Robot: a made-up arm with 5 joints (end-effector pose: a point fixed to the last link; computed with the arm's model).
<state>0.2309 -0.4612 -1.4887 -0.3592 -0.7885</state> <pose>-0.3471 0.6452 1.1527 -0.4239 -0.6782 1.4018</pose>
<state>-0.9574 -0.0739 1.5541 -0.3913 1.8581</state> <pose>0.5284 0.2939 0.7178 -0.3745 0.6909 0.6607</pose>
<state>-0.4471 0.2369 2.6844 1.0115 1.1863</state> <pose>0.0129 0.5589 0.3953 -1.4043 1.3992 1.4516</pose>
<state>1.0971 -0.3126 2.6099 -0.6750 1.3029</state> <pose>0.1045 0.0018 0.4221 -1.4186 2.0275 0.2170</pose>
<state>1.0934 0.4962 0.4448 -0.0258 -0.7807</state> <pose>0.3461 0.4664 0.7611 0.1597 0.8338 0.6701</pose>
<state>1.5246 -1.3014 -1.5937 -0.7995 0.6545</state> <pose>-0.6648 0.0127 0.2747 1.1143 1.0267 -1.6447</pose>
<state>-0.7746 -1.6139 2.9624 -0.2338 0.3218</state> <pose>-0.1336 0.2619 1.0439 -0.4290 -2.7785 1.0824</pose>
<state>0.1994 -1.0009 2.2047 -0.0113 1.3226</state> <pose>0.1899 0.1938 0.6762 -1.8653 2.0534 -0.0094</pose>
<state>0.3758 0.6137 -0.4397 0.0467 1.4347</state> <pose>0.0854 0.1687 1.1569 -0.8295 -0.6399 -0.6771</pose>
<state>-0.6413 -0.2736 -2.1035 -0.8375 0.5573</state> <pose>-0.2991 0.5165 1.1526 -1.0985 -1.7222 -0.2689</pose>
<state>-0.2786 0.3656 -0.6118 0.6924 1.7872</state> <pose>0.0473 0.0235 1.2354 -1.0159 0.3024 -1.7432</pose>
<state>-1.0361 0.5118 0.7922 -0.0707 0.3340</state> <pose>0.4968 0.0265 0.6550 1.2033 0.6195 -0.0306</pose>
